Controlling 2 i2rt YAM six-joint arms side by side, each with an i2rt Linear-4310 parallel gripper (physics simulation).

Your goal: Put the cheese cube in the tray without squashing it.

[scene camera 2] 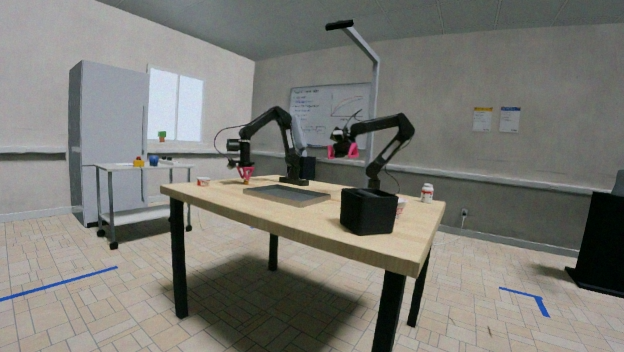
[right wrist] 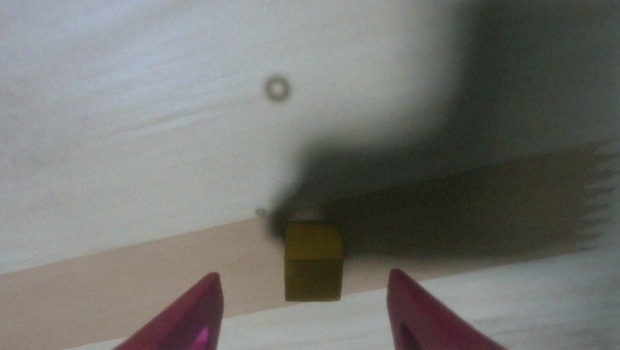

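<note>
The small yellow cheese cube (scene camera 2: 246, 183) (right wrist: 313, 262) sits on the table, left of the tray in scene camera 2. In the right wrist view it lies between the two pink fingers, with a gap on each side. My right gripper (scene camera 2: 245, 178) (right wrist: 305, 285) points down over the cube, partly open, its fingers not touching it. The shallow grey tray (scene camera 2: 313, 201) lies flat near the middle of the table. My left gripper (scene camera 2: 342, 153) is open and empty, raised high above the table behind the black bin.
A black bin (scene camera 2: 368, 215) stands right of the tray near the front edge, with a partly hidden red-and-white container (scene camera 2: 400, 206) behind it. A white bottle (scene camera 2: 427, 193) stands at the right back. A small red-and-white tub (scene camera 2: 203, 181) stands at the table's left.
</note>
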